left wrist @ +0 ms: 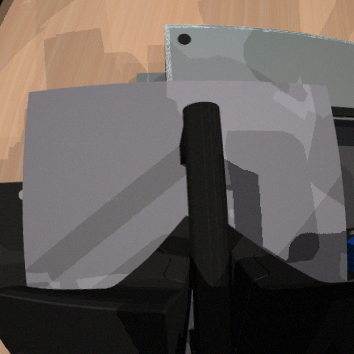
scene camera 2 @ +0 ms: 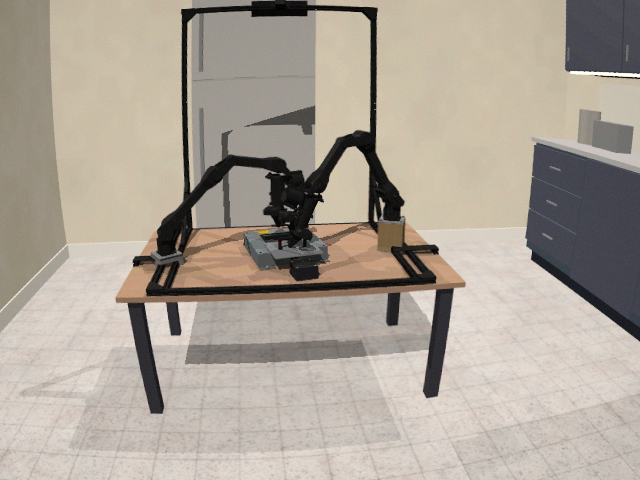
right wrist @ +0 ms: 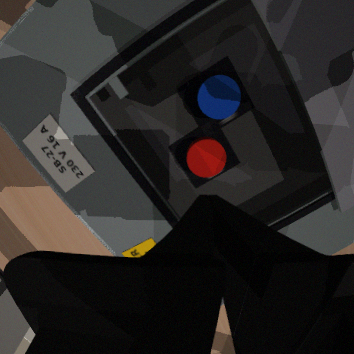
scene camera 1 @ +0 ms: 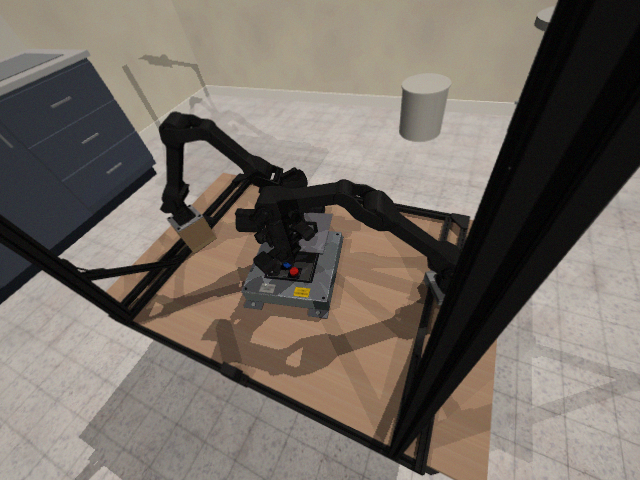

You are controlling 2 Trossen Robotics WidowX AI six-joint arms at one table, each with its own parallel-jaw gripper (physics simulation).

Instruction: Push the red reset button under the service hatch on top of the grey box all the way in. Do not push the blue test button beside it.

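The grey box (scene camera 1: 324, 276) (scene camera 2: 261, 255) (left wrist: 210, 55) lies on the table with its service hatch (scene camera 1: 321, 235) (left wrist: 100, 150) open. The red button (scene camera 1: 294, 271) (right wrist: 206, 158) is uncovered in the recess, beside the blue button (scene camera 1: 286, 265) (right wrist: 219, 96). How deep the red button sits I cannot tell. My left gripper (left wrist: 199, 223) is shut on the black hatch handle (left wrist: 202, 150). My right gripper (right wrist: 206, 203) is shut and empty over the box; in the right wrist view its tips show just below the red button, apart from it in the picture. Arms hide part of the box in scene camera 1.
A tan block (scene camera 1: 193, 235) (scene camera 2: 391, 236) supports the left arm's base. Black frame rails (scene camera 2: 289, 289) run around the table, with tall posts (scene camera 2: 185, 103) at the back in scene camera 2. Both arms crowd closely together above the box. A black block (scene camera 2: 305, 269) sits at the box's near side there.
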